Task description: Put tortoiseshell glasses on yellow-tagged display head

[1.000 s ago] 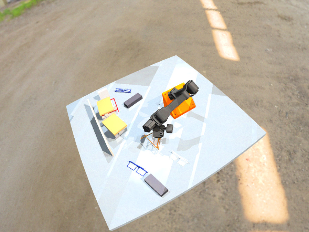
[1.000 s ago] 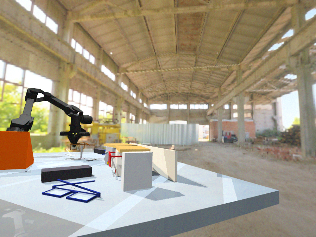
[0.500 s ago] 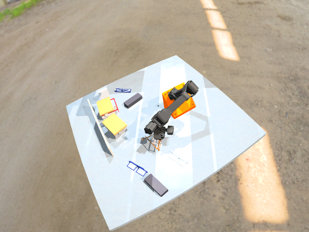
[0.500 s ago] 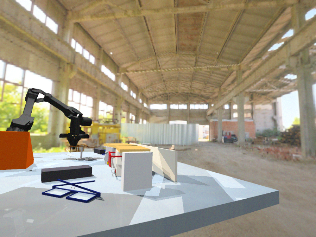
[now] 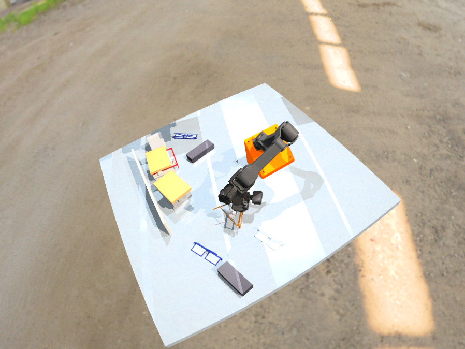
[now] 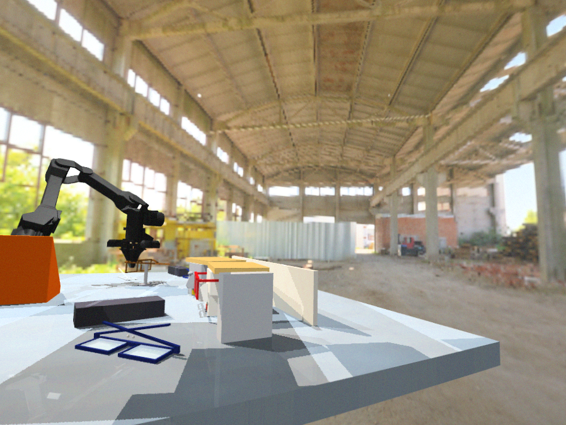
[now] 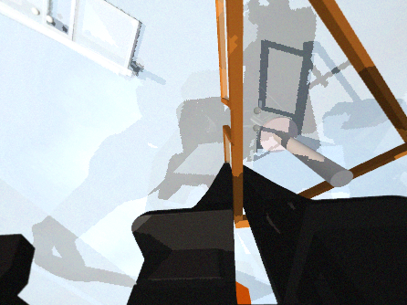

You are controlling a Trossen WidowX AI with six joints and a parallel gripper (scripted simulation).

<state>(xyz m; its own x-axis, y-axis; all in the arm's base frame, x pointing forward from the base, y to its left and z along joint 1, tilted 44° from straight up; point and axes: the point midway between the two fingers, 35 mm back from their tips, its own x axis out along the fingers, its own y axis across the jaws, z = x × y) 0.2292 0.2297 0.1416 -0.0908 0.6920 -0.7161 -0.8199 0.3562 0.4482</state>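
My gripper tip is 50 mm short of the white peg stand, 40 mm above it and 30 mm to the left of it. The rest, counted from my gripper tip: cream board: 380 mm ahead, 360 mm to the right, 10 mm below; white block: 690 mm to the right, 250 mm ahead; display head: 480 mm to the right, 250 mm ahead.
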